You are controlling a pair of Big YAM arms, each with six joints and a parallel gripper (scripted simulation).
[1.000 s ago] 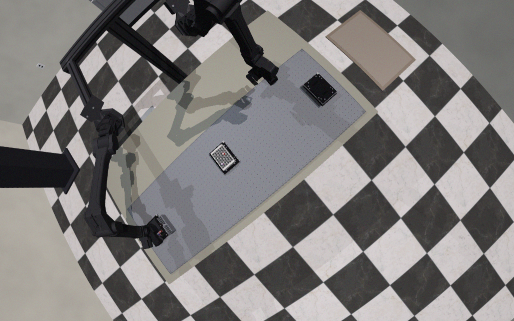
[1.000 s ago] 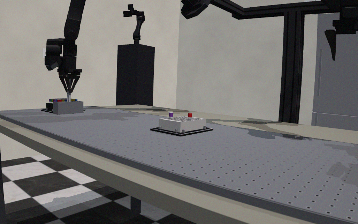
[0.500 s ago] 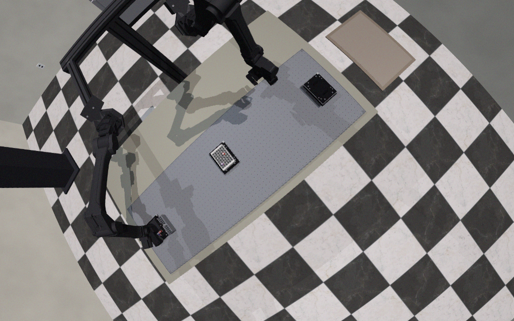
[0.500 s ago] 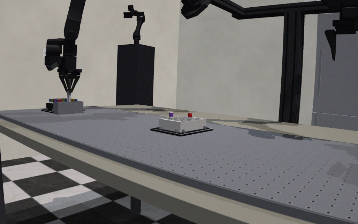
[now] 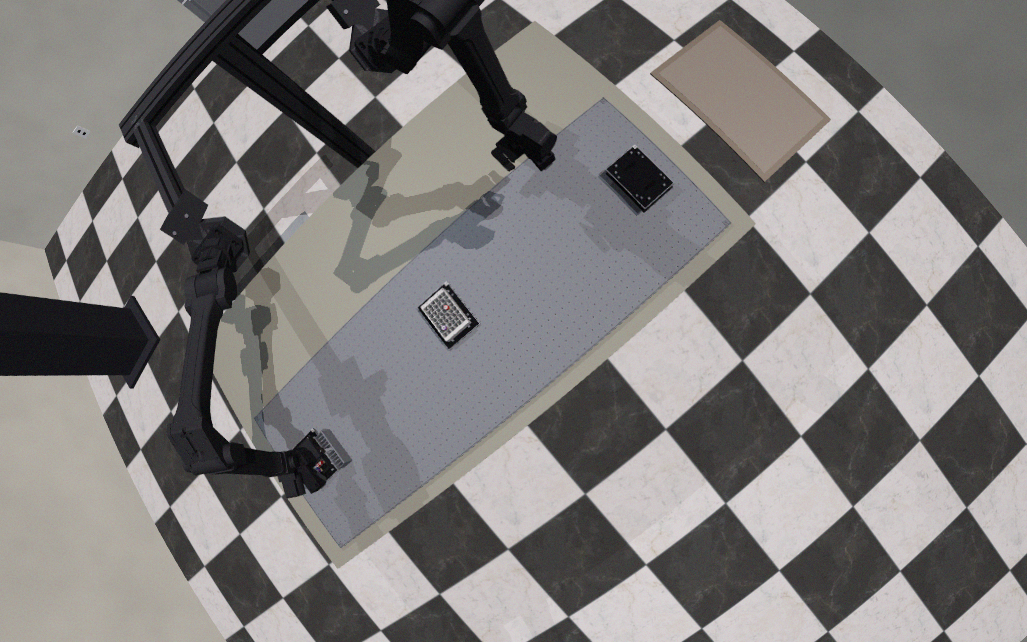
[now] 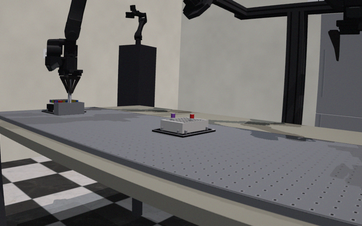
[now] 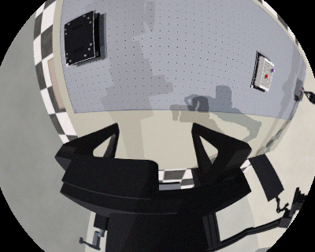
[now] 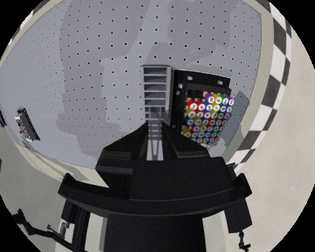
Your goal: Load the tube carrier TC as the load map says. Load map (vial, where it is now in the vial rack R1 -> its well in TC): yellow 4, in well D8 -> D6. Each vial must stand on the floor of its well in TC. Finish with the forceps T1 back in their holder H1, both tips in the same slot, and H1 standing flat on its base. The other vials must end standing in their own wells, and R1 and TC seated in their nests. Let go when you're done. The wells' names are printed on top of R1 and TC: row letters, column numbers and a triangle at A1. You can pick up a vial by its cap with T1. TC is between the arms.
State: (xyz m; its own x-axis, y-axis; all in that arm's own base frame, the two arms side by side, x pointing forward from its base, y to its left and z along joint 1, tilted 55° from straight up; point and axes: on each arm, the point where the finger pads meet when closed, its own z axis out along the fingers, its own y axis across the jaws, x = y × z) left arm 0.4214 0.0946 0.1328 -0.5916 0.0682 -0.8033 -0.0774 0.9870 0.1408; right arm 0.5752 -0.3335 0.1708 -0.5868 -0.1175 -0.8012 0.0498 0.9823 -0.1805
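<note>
Now: the grey holder H1 8 cm below my right hand. From my right hand the other things lie so: white tube carrier TC 1 cm ahead, 57 cm to the left, 8 cm below.
</note>
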